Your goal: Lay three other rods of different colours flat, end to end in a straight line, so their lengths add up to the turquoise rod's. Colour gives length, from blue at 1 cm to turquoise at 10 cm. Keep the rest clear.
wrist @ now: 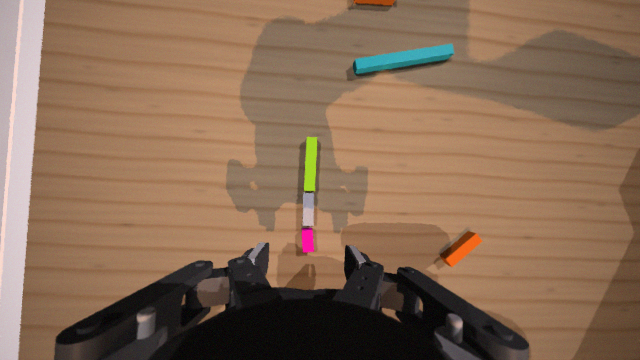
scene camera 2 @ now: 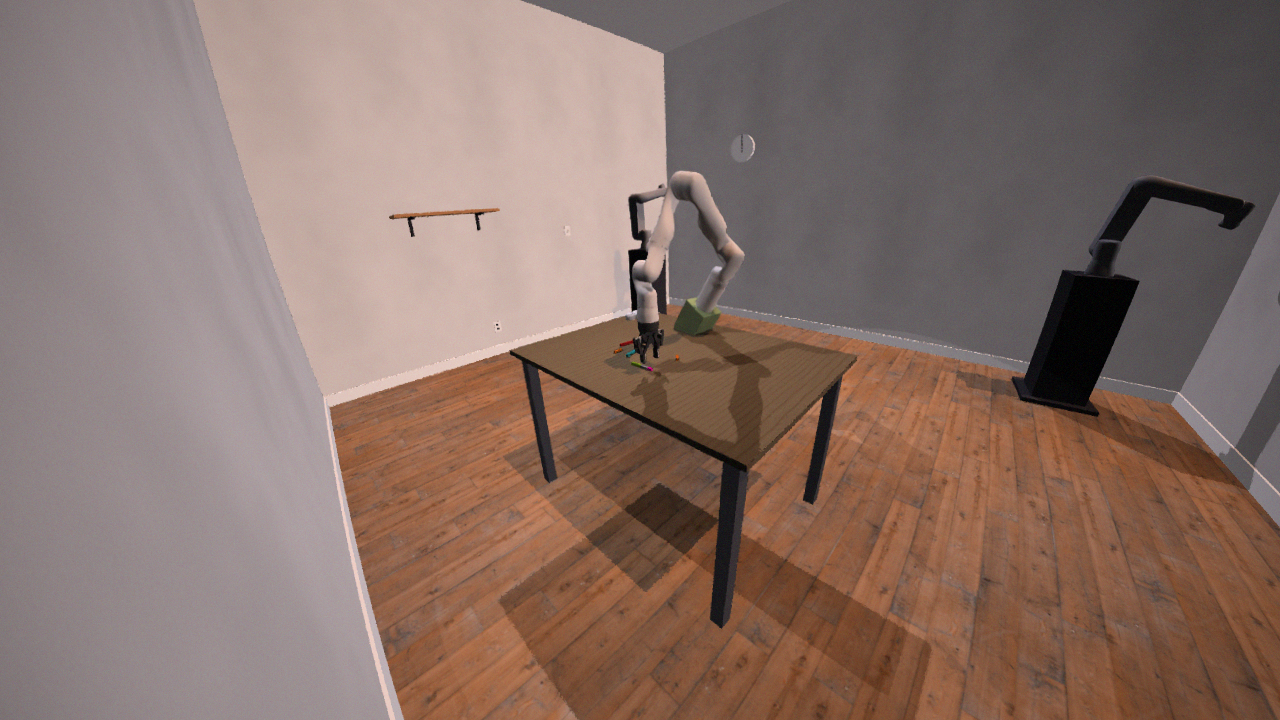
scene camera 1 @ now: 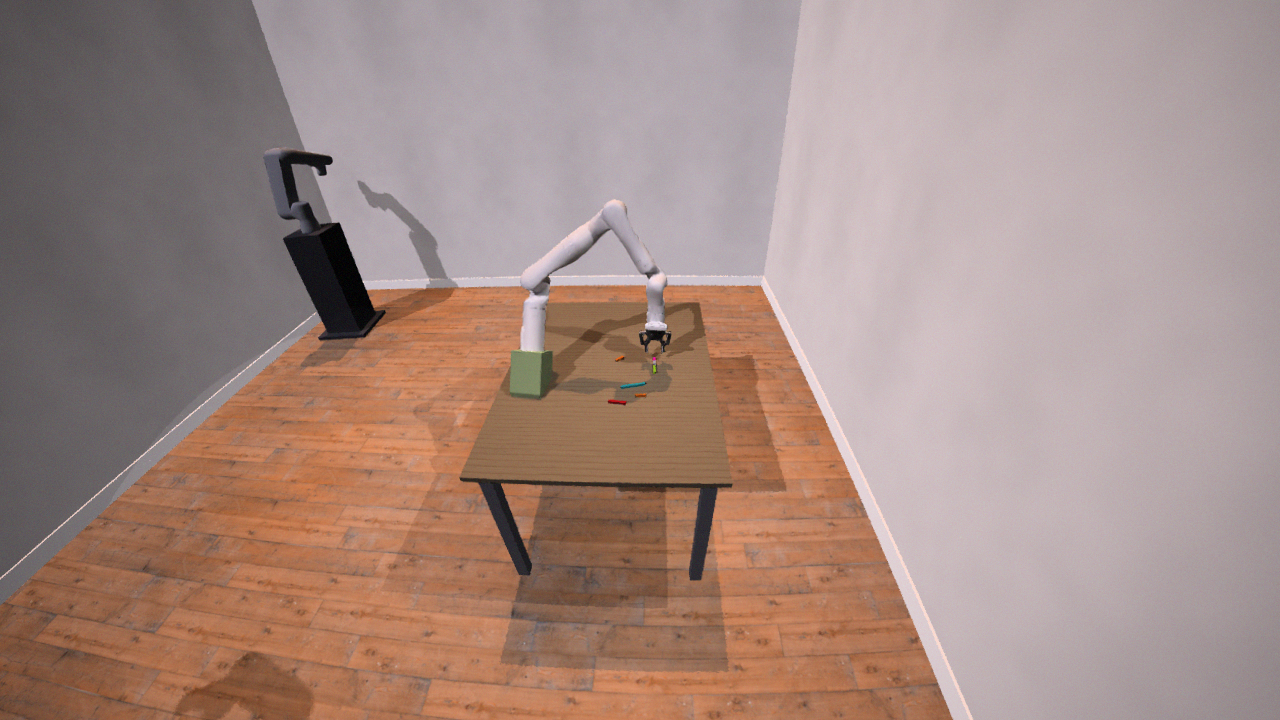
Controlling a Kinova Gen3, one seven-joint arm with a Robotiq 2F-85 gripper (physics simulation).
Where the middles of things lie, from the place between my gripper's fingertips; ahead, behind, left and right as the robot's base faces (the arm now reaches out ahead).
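Turquoise rod [wrist: 443, 52]: 40 mm below my hand, 100 mm behind, 170 mm to the right.
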